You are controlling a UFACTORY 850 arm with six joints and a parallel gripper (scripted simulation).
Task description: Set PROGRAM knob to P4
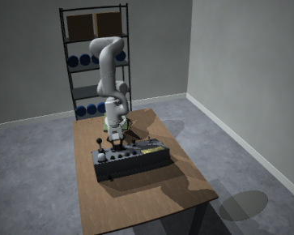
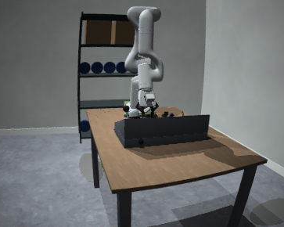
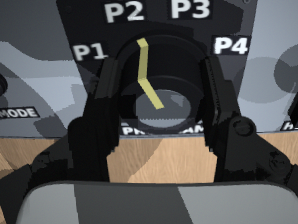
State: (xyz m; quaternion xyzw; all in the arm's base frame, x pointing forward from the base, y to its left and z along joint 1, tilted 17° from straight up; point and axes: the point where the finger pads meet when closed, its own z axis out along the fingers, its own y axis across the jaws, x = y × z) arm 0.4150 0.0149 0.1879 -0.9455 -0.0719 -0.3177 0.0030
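My gripper is now 2 cm short of the dark console, 7 cm to the right of it and 3 cm above it. The rest, counted from my hand: black ball-topped lever 12 cm to the right, 1 cm above; then mode knob 2 cm behind, 12 cm to the left.
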